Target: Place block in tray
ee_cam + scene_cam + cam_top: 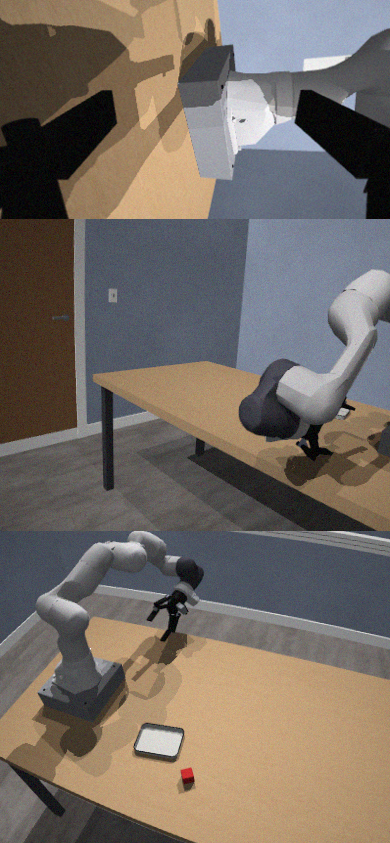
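Now: the block 600 mm to the right of my hand, 360 mm ahead of it and 100 mm below it. The rest, counted from my hand: tray (490 mm to the right, 210 mm ahead, 100 mm below).
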